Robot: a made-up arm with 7 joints. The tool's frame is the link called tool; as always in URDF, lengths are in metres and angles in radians. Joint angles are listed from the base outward.
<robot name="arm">
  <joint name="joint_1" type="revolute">
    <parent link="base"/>
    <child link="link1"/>
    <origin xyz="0 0 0.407"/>
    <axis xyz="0 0 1"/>
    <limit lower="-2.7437" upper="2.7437"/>
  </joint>
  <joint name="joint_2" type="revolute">
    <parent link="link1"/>
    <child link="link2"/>
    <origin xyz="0 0 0"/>
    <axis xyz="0 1 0"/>
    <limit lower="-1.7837" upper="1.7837"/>
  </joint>
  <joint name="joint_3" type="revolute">
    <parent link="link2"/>
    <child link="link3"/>
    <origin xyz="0 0 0.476"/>
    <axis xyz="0 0 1"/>
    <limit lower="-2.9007" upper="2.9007"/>
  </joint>
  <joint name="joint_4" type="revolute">
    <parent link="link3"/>
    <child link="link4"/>
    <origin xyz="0.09 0 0"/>
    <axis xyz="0 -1 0"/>
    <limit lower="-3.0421" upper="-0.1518"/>
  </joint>
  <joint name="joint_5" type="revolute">
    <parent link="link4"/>
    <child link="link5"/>
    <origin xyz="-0.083 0 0.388"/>
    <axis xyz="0 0 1"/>
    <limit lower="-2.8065" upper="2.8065"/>
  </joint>
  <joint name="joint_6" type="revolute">
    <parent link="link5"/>
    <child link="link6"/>
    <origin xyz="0 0 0"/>
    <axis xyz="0 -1 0"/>
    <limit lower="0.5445" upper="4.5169"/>
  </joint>
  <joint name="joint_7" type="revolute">
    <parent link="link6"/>
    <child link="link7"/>
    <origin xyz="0.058 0 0"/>
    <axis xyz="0 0 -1"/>
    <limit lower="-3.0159" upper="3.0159"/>
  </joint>
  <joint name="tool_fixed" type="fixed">
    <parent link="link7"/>
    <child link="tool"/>
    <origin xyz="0 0 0" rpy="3.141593 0 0"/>
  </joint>
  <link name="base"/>
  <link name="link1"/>
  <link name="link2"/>
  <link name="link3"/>
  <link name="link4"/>
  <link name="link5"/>
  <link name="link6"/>
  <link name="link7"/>
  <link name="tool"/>
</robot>
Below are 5 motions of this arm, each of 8 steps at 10 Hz.
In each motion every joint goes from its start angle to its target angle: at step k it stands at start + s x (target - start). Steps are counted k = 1, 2, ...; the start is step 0. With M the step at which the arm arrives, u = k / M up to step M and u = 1 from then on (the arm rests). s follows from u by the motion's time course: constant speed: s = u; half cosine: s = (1 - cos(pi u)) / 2; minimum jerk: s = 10 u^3 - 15 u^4 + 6 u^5.
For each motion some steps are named. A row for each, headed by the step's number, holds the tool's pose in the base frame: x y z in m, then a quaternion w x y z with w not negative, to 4 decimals.
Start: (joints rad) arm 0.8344 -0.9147 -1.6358 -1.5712 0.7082 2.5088 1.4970
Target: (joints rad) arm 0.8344 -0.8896 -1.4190 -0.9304 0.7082 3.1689 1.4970
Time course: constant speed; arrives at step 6
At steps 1, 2, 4, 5, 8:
1: 0.0043 -0.7257 0.7630 0.7161 0.0895 0.6793 -0.1332
2: -0.0290 -0.7260 0.8040 0.7275 0.1317 0.6397 -0.2099
4: -0.1009 -0.7109 0.8743 0.7388 0.2241 0.5350 -0.3431
5: -0.1382 -0.6967 0.9024 0.7380 0.2733 0.4718 -0.3976
8: -0.1755 -0.6789 0.9254 0.7324 0.3240 0.4027 -0.4432

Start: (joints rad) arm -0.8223 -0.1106 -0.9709 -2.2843 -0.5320 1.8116 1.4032
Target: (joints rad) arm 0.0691 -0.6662 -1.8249 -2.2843 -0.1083 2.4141 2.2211
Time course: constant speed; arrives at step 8
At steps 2, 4, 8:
2: -0.1539 -0.4419 0.7116 0.0637 -0.0040 -0.9926 -0.1035
4: -0.1936 -0.4448 0.6961 0.0567 0.1179 0.9908 0.0336
8: -0.2410 -0.4981 0.5626 0.2725 0.3721 0.8843 0.0735

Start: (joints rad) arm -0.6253 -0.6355 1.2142 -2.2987 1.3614 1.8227 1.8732
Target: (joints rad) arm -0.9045 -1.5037 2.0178 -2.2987 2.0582 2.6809 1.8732
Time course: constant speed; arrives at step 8
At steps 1, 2, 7, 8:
1: 0.2302 0.3991 0.6828 0.1485 -0.5559 0.7725 0.2686
2: 0.2053 0.4335 0.6437 0.1849 -0.5515 0.7846 0.2146
7: 0.1640 0.4789 0.3425 0.3141 -0.4744 0.8175 -0.0900
8: 0.1691 0.4559 0.2758 0.3303 -0.4484 0.8151 -0.1593

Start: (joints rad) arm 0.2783 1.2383 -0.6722 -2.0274 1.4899 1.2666 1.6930
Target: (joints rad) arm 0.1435 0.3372 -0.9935 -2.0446 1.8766 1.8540 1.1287
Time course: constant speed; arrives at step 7
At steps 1, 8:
1: 0.5655 -0.1978 0.2025 0.0291 0.0015 0.8373 0.5460
8: 0.4291 -0.3872 0.6411 0.6133 -0.0642 0.7720 0.1541

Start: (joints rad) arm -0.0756 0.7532 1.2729 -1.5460 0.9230 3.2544 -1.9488
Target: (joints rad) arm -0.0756 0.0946 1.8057 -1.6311 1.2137 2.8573 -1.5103
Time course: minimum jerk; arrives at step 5
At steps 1, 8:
1: 0.5534 0.4008 0.7496 0.2769 -0.5603 -0.5172 -0.5846
8: 0.0247 0.4977 0.9646 0.5280 -0.3398 -0.6630 -0.4077

